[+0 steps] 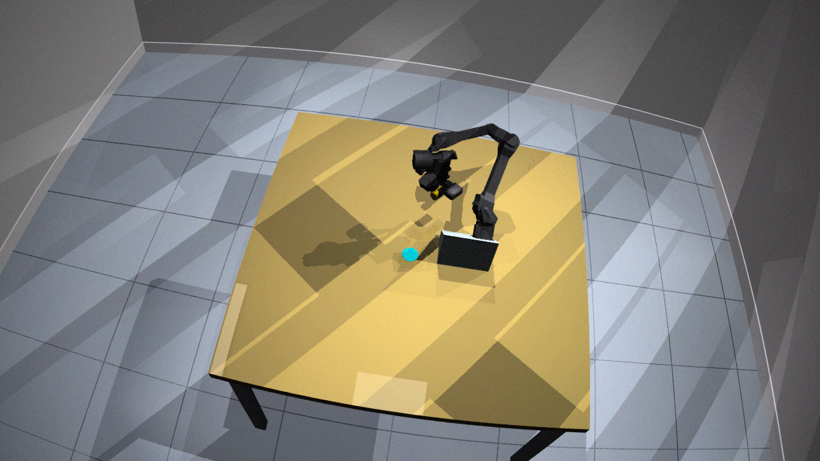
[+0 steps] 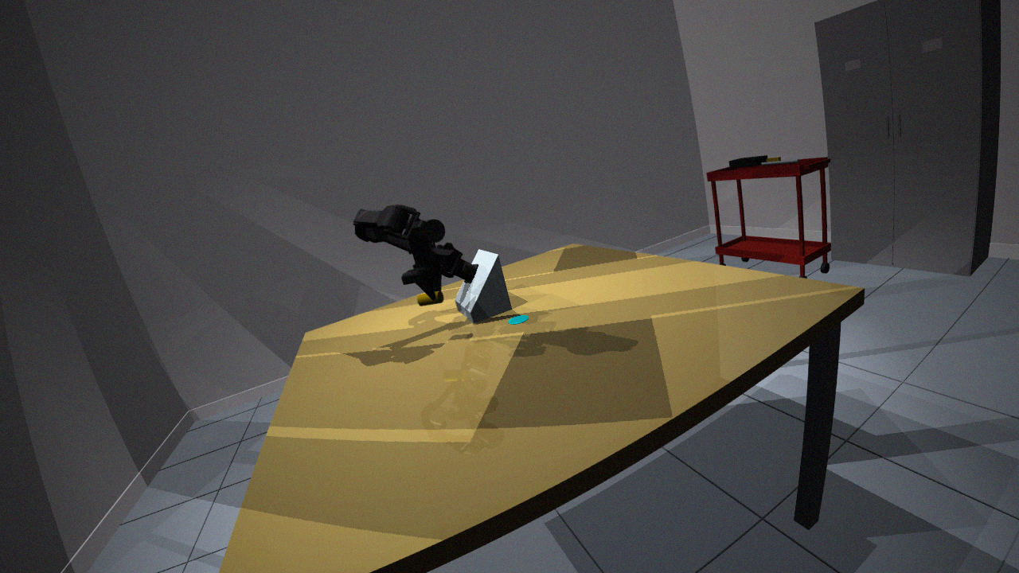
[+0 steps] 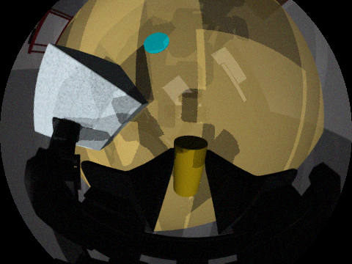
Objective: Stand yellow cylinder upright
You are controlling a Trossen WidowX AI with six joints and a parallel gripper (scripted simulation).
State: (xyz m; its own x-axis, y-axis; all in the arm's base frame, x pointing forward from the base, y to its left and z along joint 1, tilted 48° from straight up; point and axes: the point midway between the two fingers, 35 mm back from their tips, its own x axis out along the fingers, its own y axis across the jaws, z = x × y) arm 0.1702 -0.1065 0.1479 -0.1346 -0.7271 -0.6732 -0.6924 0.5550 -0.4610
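Right now the yellow cylinder is 10 mm to the right of my gripper tip and 10 mm behind it. Round my gripper tip: cyan circle 190 mm to the left, 120 mm below, 80 mm ahead.
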